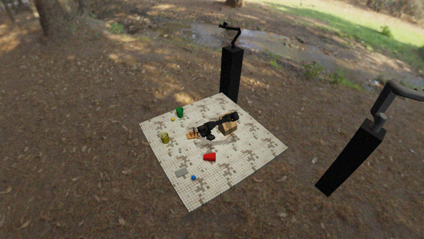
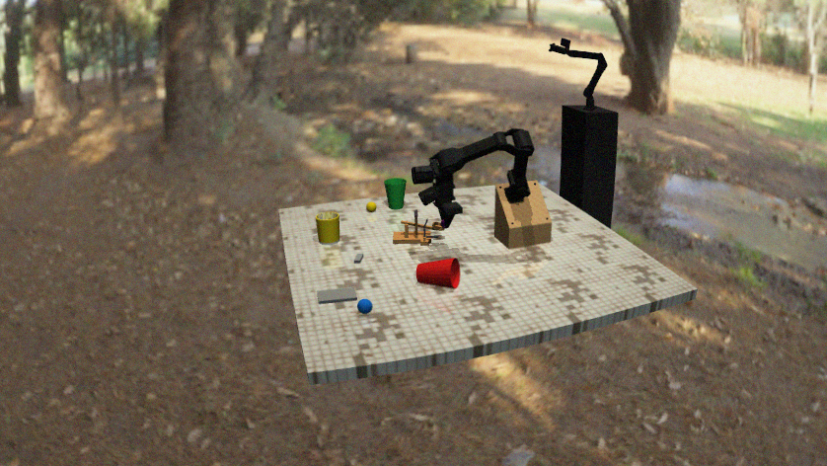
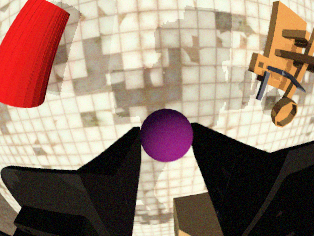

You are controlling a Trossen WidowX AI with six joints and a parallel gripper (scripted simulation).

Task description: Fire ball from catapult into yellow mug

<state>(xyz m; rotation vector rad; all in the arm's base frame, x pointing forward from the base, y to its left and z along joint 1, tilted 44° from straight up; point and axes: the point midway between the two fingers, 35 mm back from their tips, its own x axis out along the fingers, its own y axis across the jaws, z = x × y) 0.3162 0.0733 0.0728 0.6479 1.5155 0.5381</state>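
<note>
Right now my gripper tip is 19 cm to the left of the orange catapult, 8 cm above it and 1 cm short of it. Round my gripper tip: blue ball 35 cm ahead, 25 cm to the left, 11 cm below; small grey block 28 cm ahead, 13 cm below, 12 cm to the right; purple ball 1 cm above.
</note>
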